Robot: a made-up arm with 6 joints.
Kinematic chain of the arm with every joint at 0, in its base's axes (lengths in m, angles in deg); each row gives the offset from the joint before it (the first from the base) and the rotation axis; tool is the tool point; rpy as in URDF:
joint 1: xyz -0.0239 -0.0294 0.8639 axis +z
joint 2: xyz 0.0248 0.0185 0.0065 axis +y
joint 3: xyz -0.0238 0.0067 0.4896 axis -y
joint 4: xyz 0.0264 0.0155 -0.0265 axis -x
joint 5: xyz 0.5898 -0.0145 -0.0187 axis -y
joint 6: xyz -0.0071 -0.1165 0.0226 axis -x
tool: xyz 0.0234 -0.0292 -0.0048 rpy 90 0 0
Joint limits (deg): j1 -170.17..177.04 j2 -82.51..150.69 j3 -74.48..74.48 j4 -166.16..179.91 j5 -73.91..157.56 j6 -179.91..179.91
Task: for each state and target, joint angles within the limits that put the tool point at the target. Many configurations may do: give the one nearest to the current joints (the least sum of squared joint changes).
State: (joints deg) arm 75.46 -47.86 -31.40 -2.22 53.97 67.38
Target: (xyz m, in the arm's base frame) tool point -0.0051 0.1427 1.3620
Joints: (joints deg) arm 116.23 -55.50 -34.89 13.13 53.18 75.76
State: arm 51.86 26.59 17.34 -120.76 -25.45 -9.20
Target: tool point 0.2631 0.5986 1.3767
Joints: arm 54.18 2.49 17.62 -121.08 -25.25 -9.91
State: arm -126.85 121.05 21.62 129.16 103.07 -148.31
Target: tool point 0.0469 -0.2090 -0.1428
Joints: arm -103.51 150.69 43.61 132.67 96.09 -135.62
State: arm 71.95 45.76 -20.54 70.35 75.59 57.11
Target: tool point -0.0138 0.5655 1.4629
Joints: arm 88.10 1.57 -0.27 75.00 75.69 57.84
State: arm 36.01 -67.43 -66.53 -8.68 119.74 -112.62
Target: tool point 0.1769 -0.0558 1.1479
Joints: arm 14.49 -62.51 -52.08 -4.64 118.97 -108.64
